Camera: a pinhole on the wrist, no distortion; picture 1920 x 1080 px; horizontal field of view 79.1 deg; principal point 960.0 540.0 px. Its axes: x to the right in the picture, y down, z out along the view. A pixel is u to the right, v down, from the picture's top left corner.
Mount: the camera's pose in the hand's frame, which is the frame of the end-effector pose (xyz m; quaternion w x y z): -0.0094 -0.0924 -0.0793 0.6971 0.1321 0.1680 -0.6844
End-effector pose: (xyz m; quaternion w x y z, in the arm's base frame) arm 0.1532 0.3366 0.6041 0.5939 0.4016 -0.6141 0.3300
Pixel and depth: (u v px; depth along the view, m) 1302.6 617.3 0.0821
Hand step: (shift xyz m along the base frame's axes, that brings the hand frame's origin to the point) 0.1382 -0.0550 -0.0089
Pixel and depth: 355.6 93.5 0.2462
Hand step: -0.0250 -0.2059 -0.1123
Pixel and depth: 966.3 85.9 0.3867
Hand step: 0.0960 -0.3502 -0.1787
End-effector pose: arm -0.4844 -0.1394 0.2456 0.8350 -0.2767 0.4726 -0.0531
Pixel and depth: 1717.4 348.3 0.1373
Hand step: 0.0345 -0.1823 0.1405
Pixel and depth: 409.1 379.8 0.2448
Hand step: 0.1564 0.0152 0.1463
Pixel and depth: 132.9 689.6 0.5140
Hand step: 0.4788 0.2171 0.1376
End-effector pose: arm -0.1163 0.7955 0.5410 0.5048 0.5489 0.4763 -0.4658
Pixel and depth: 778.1 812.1 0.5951
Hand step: -0.2455 -0.4751 -0.2151
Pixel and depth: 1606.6 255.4 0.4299
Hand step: -0.5043 -0.2032 0.0228
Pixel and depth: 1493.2 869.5 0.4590
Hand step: -0.4581 -0.2190 -0.2110
